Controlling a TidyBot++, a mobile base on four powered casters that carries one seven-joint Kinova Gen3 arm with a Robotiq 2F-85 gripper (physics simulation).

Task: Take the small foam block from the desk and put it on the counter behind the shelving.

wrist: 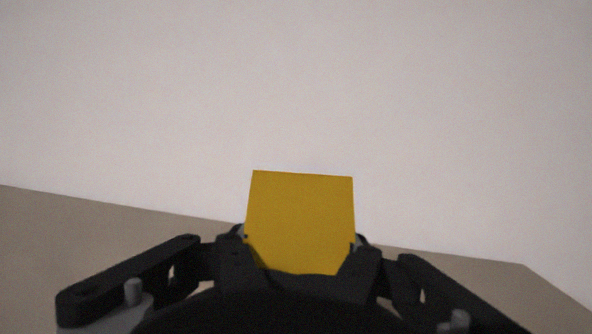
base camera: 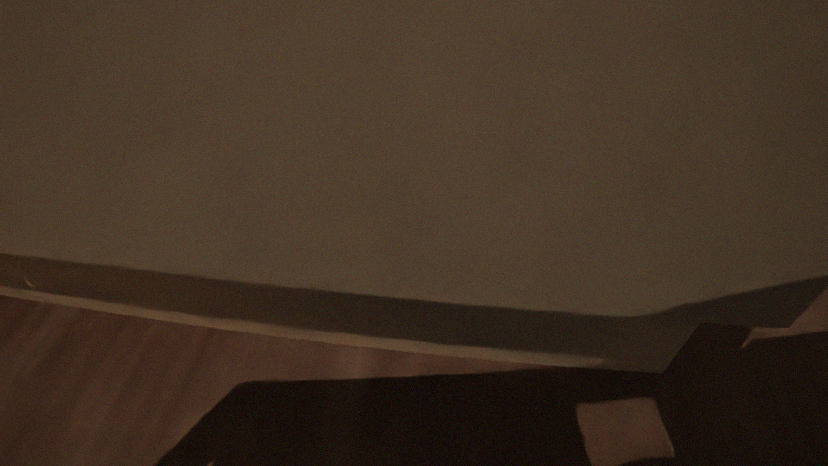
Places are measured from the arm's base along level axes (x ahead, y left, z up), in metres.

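Where they show: gripper, between the fingertips: [wrist: 298,235].
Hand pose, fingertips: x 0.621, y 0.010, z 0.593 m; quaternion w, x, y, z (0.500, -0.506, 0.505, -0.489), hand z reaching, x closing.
Each offset is from my fingertips to the top centre of the thing. "spot": to the spot under its first point. Level surfaces: height alone.
The small foam block @(dy +0.000, dx -0.019, dz +0.044 m) [wrist: 301,220] is yellow and sits between the two black fingers in the wrist view. My gripper [wrist: 298,235] is shut on it, with a finger pad against each side. The grey-brown counter top @(dz -0.080 m) [wrist: 100,225] stretches behind and below the gripper, from the left edge to a corner at the right. Whether the block touches the counter is hidden by the gripper. The desk and the shelving do not show in either view.
A pale wall [wrist: 300,90] rises behind the counter. In the dark base camera view, a large flat cabinet front @(spot: dy +0.002, dx -0.367, dz -0.748 m) [base camera: 376,156] stands close ahead, above a recessed base [base camera: 289,306]. Wood floor @(dz -0.990 m) [base camera: 104,376] lies at the lower left, with a dark shadow [base camera: 376,422] across the bottom.
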